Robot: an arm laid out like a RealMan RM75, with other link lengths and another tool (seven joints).
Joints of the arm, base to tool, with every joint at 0 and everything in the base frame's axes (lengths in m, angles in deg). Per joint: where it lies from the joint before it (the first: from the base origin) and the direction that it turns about. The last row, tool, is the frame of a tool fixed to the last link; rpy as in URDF.
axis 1: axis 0 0 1 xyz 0.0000 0.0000 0.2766
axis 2: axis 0 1 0 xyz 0.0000 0.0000 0.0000
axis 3: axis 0 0 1 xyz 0.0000 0.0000 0.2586
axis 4: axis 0 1 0 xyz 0.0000 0.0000 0.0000
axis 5: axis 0 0 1 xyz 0.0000 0.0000 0.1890
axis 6: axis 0 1 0 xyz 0.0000 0.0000 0.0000
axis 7: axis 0 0 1 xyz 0.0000 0.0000 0.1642
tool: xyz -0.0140 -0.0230 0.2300 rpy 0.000 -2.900 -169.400
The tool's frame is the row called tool.
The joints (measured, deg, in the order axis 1, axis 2, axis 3, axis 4, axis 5, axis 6, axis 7), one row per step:
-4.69, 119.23, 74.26, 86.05, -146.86, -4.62, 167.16
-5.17, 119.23, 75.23, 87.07, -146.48, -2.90, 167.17
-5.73, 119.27, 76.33, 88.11, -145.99, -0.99, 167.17
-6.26, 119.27, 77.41, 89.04, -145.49, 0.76, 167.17
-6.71, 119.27, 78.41, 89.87, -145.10, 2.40, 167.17
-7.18, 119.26, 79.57, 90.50, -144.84, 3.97, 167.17
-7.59, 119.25, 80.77, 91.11, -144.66, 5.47, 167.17
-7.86, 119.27, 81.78, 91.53, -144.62, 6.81, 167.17
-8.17, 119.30, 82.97, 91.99, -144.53, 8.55, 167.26
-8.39, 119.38, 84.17, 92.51, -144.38, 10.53, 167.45
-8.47, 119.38, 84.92, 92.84, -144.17, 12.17, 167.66
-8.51, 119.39, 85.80, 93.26, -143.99, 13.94, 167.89
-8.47, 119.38, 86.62, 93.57, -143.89, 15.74, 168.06
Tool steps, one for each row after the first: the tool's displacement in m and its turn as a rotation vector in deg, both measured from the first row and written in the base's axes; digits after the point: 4 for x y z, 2 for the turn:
0.0058, -0.0008, 0.0032, -0.18, 0.34, -0.96
0.0130, -0.0020, 0.0063, -0.41, 0.78, -2.12
0.0203, -0.0034, 0.0097, -0.58, 1.20, -3.25
0.0268, -0.0047, 0.0126, -0.77, 1.50, -4.25
0.0360, -0.0063, 0.0162, -0.86, 1.64, -5.45
0.0447, -0.0076, 0.0206, -0.86, 1.70, -6.58
0.0524, -0.0090, 0.0232, -0.97, 1.66, -7.54
0.0619, -0.0111, 0.0252, -1.27, 1.74, -8.80
0.0703, -0.0134, 0.0259, -1.73, 2.03, -10.04
0.0759, -0.0156, 0.0241, -2.39, 2.36, -10.96
0.0813, -0.0177, 0.0231, -3.00, 2.69, -11.87
0.0869, -0.0200, 0.0210, -3.74, 2.86, -12.76

